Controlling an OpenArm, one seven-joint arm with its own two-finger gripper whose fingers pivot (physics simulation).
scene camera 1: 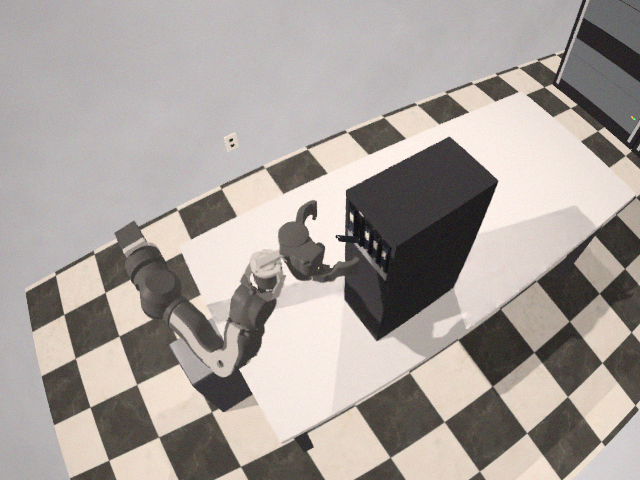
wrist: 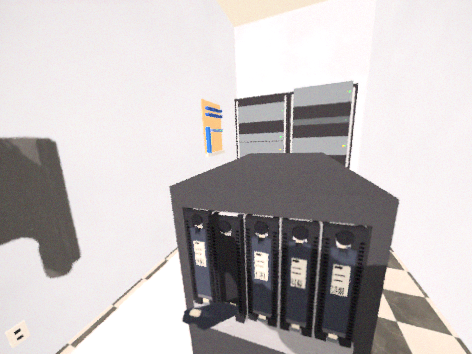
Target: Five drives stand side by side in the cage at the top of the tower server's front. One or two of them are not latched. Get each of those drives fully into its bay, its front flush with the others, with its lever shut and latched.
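The black tower server (scene camera 1: 421,206) (wrist: 285,180) stands upright with five drives side by side at the top of its front. In the wrist view the second drive from the left (wrist: 227,260) has its lever (scene camera 1: 347,238) (wrist: 212,315) swung down and sticking far out of the front. Whether that drive's body is flush is hard to tell. The first drive (wrist: 201,282), third drive (wrist: 261,292), fourth drive (wrist: 297,302) and fifth drive (wrist: 339,312) have levers lying upright against their fronts. My gripper (scene camera 1: 335,238) is open and empty, close before the server's front, its fingers spread around the lever's outer end without visible contact. One finger shows at the wrist view's left.
The server stands on a white table (scene camera 1: 310,351) above a checkered floor. My arm (scene camera 1: 196,325) reaches in from the table's left end. Server racks (scene camera 1: 607,67) (wrist: 320,120) stand beyond the server. A wall with an outlet (scene camera 1: 231,141) (wrist: 18,334) runs along one side.
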